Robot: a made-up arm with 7 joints.
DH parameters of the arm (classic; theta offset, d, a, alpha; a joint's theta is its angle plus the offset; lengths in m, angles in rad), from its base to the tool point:
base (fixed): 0 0 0 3.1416
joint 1: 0 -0.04 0.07 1.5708
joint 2: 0 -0.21 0 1.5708
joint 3: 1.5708 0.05 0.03 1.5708
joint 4: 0 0.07 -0.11 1.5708
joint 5: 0 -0.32 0.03 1.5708
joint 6: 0 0.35 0.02 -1.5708
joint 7: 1.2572 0 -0.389 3.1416
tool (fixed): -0.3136 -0.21 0 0
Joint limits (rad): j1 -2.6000..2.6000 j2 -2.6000..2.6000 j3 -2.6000..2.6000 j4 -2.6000..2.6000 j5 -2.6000..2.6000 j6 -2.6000..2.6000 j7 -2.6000..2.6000
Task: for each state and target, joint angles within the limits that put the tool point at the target. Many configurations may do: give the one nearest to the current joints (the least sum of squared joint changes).
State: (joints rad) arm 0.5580 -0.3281 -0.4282 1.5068 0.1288 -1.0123 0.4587
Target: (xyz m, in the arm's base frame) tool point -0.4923 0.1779 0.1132
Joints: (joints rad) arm 0.2666 -0.2841 -0.5382 1.5053 0.2293 -0.9096 -0.0199
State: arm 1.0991 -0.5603 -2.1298 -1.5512 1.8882 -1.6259 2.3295
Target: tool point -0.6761 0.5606 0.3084
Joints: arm 1.8516 -0.8518 -2.5530 -1.0475 2.1040 -1.3353 2.5494
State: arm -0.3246 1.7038 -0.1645 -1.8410 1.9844 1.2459 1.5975
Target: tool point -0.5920 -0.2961 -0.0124
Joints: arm 0.3161 2.0196 -0.3906 -2.0133 2.1875 1.3805 0.8162
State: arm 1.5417 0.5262 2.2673 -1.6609 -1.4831 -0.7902 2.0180
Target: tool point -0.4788 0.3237 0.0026
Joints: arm 1.9239 0.4738 1.8670 -1.8641 -0.8022 -0.4704 2.6000
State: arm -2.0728 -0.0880 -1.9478 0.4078 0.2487 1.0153 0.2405
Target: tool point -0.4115 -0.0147 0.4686
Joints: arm -2.1111 -0.3910 -1.9308 0.4631 0.5997 1.0612 0.1638
